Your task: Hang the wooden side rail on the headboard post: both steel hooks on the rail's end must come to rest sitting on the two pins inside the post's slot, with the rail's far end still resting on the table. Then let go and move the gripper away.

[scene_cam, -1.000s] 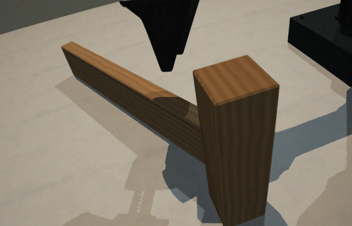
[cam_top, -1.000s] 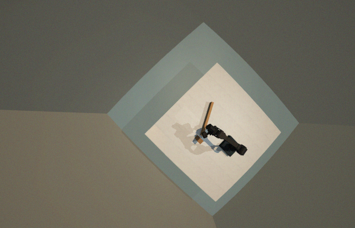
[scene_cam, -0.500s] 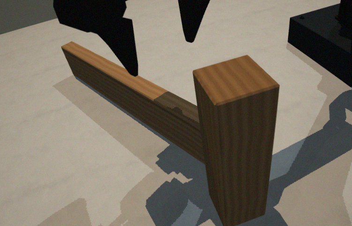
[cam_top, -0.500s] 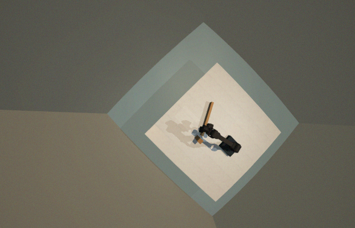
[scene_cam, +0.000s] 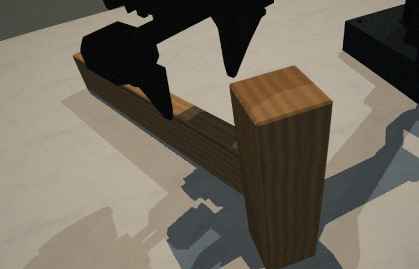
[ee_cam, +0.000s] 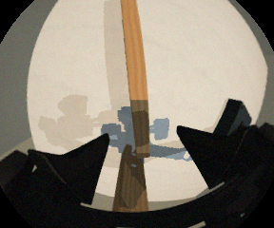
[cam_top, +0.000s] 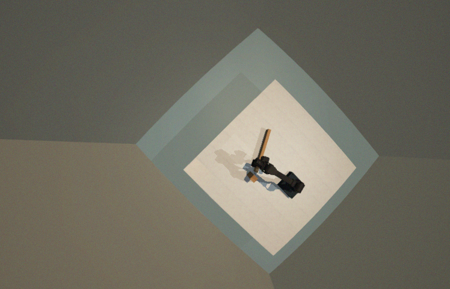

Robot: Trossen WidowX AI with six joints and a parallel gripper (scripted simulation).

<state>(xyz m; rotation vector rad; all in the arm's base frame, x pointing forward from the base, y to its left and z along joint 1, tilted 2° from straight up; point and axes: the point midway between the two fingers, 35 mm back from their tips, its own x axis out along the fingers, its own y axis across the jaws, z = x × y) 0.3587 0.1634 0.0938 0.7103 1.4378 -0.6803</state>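
Now: the wooden headboard post 120 mm to the left of my gripper tip, 50 mm behind it and 20 mm below it.
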